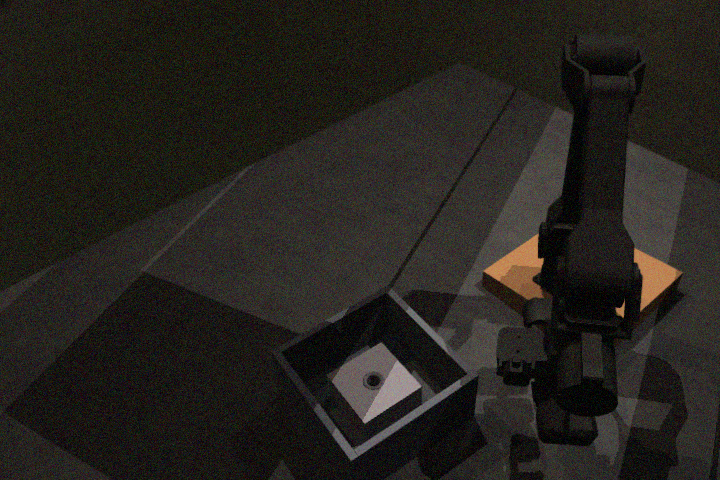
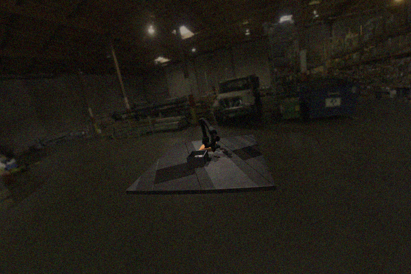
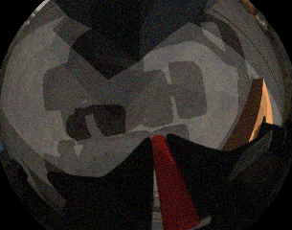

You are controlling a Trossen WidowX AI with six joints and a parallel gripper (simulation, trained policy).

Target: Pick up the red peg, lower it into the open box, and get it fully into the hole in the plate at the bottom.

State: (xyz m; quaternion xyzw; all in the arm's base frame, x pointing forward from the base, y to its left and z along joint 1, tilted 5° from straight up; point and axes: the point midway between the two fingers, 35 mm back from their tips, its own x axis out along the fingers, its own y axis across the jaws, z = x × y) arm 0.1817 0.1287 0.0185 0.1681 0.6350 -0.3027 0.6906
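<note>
Right now the pale plate is 160 mm ahead of my gripper tip, 150 mm to the right of it and 10 mm above it. Also, from my gripper tip: grey box: 160 mm ahead, 150 mm to the right, 10 mm below; then red peg: 10 mm to the left, 30 mm above.
</note>
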